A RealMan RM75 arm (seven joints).
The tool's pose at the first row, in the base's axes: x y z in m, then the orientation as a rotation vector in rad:
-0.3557 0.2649 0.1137 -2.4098 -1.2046 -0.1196
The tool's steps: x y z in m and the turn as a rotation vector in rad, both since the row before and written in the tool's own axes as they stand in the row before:
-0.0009 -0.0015 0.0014 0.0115 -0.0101 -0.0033
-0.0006 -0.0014 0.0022 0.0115 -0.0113 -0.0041
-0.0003 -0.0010 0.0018 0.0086 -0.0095 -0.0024
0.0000 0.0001 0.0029 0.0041 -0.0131 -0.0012
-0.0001 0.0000 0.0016 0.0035 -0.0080 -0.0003
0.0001 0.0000 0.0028 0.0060 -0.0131 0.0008
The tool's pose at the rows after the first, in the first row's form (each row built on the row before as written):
-0.3576 0.2656 0.1127 -2.4014 -1.2106 -0.1014
-0.3593 0.2668 0.1111 -2.3928 -1.2180 -0.0820
-0.3605 0.2678 0.1098 -2.3870 -1.2231 -0.0661
-0.3609 0.2690 0.1072 -2.3868 -1.2295 -0.0484
-0.3612 0.2696 0.1057 -2.3860 -1.2326 -0.0368
-0.3616 0.2708 0.1032 -2.3852 -1.2360 -0.0172

